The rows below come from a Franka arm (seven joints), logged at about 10 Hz.
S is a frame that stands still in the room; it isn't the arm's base.
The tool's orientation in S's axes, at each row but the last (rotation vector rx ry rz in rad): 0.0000, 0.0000, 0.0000; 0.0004, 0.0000, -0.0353; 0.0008, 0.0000, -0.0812; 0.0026, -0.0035, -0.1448; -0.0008, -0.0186, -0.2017; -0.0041, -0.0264, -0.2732
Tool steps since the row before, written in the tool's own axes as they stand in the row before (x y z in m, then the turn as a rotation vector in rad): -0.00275, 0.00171, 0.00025, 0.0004, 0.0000, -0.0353; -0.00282, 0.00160, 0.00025, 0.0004, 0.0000, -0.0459; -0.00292, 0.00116, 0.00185, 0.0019, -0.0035, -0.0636; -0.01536, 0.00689, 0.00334, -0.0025, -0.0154, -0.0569; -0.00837, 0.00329, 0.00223, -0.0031, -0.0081, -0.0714; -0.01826, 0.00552, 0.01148, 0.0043, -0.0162, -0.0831
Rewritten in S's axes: -0.00275, 0.00171, 0.00025, 0.0004, 0.0000, -0.0353; -0.00276, 0.00170, 0.00025, 0.0004, 0.0000, -0.0459; -0.00282, 0.00139, 0.00185, 0.0016, -0.0036, -0.0636; -0.01422, 0.00903, 0.00331, -0.0045, -0.0147, -0.0570; -0.00758, 0.00491, 0.00208, -0.0033, -0.0075, -0.0715; -0.01638, 0.01033, 0.01099, 0.0019, -0.0174, -0.0829
